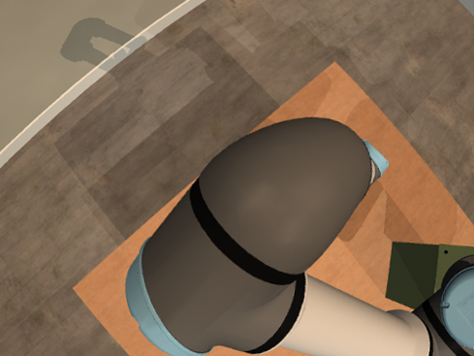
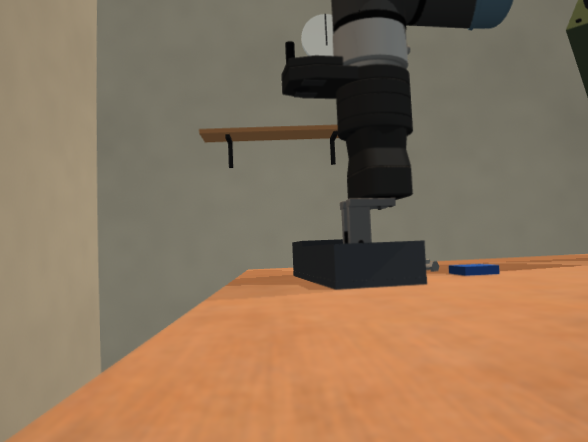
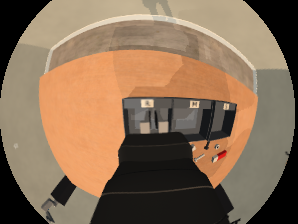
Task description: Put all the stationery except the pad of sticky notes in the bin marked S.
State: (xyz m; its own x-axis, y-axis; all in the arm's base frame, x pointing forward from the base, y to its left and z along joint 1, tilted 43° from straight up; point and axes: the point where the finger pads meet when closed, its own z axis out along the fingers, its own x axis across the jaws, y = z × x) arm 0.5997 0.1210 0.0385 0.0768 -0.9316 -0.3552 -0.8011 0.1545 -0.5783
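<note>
My gripper is now 10 cm to the left of the white clip-like piece, 9 cm past it and 3 cm above it. From my hand the other things lie so: dark bin 8 cm to the right, 1 cm below; then black screw 16 cm to the right, 8 cm behind, 3 cm below; then blue pad 15 cm behind, 5 cm to the right, 3 cm below.
</note>
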